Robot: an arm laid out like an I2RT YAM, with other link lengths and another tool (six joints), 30 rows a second.
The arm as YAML. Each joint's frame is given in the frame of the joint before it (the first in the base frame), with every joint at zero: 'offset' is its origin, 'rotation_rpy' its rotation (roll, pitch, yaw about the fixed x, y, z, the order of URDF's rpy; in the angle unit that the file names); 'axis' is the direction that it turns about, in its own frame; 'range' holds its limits. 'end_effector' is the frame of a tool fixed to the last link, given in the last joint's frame.
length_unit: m
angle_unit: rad
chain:
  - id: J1
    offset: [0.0, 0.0, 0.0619]
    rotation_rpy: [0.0, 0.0, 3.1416]
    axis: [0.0, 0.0, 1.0]
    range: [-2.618, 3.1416]
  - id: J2
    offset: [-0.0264, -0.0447, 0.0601]
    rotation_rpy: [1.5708, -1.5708, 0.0]
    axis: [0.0, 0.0, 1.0]
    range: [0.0, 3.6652]
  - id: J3
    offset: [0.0, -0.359, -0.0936]
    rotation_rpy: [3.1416, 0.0, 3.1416]
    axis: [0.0, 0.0, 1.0]
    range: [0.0, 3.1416]
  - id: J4
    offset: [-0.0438, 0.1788, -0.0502]
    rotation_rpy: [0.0, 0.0, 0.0]
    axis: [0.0, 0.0, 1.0]
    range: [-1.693, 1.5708]
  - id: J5
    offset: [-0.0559, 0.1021, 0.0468]
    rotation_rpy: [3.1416, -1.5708, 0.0]
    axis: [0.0, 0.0, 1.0]
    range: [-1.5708, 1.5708]
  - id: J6
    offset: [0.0, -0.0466, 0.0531]
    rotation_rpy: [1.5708, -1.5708, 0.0]
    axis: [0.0, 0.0, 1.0]
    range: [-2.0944, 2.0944]
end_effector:
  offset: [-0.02, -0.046, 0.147]
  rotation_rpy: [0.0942, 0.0, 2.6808]
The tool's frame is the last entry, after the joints.
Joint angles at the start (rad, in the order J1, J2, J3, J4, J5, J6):
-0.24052, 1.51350, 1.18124, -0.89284, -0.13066, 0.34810
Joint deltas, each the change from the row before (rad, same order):
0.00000, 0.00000, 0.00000, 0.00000, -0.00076, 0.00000
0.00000, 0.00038, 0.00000, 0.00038, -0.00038, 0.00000
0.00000, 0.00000, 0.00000, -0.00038, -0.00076, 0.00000
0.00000, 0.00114, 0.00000, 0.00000, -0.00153, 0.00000
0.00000, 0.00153, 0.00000, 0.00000, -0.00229, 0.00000
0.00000, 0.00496, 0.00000, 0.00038, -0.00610, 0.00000
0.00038, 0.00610, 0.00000, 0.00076, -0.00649, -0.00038
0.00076, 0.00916, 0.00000, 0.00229, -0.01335, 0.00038
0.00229, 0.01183, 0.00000, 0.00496, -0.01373, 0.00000
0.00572, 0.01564, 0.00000, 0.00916, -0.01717, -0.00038
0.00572, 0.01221, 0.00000, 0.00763, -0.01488, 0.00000
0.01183, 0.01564, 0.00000, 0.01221, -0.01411, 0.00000
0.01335, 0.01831, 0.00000, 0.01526, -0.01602, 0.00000
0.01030, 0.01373, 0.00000, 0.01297, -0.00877, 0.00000
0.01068, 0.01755, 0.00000, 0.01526, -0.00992, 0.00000
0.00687, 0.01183, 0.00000, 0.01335, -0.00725, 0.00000
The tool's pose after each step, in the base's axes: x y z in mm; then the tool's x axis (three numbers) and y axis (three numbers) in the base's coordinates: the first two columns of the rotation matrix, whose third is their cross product. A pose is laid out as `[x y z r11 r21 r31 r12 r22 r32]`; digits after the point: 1 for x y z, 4 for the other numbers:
[271.4 -138.4 182.7 0.9297 -0.1132 0.3506 -0.0550 -0.9836 -0.1718]
[271.6 -138.4 182.6 0.9297 -0.1132 0.3506 -0.0549 -0.9836 -0.1721]
[271.5 -138.2 182.6 0.9298 -0.1133 0.3503 -0.0547 -0.9834 -0.1729]
[271.6 -137.9 182.2 0.9301 -0.1134 0.3494 -0.0543 -0.9832 -0.1745]
[271.9 -137.5 181.8 0.9305 -0.1135 0.3482 -0.0537 -0.9828 -0.1768]
[272.6 -136.4 180.3 0.9318 -0.1139 0.3446 -0.0523 -0.9817 -0.1832]
[273.6 -135.2 178.6 0.9334 -0.1137 0.3404 -0.0501 -0.9805 -0.1900]
[275.5 -132.7 176.1 0.9352 -0.1140 0.3353 -0.0462 -0.9780 -0.2035]
[278.5 -129.9 173.2 0.9371 -0.1125 0.3303 -0.0405 -0.9753 -0.2173]
[283.4 -125.8 169.5 0.9392 -0.1075 0.3261 -0.0300 -0.9718 -0.2340]
[287.5 -121.9 166.7 0.9407 -0.1027 0.3234 -0.0203 -0.9684 -0.2484]
[293.6 -116.6 163.4 0.9424 -0.0920 0.3216 -0.0049 -0.9651 -0.2618]
[300.8 -110.6 159.5 0.9439 -0.0799 0.3204 0.0126 -0.9608 -0.2768]
[306.4 -106.5 156.7 0.9446 -0.0704 0.3206 0.0253 -0.9582 -0.2848]
[312.7 -102.2 152.9 0.9456 -0.0607 0.3195 0.0381 -0.9550 -0.2942]
[317.8 -99.3 150.6 0.9453 -0.0542 0.3217 0.0475 -0.9527 -0.3003]

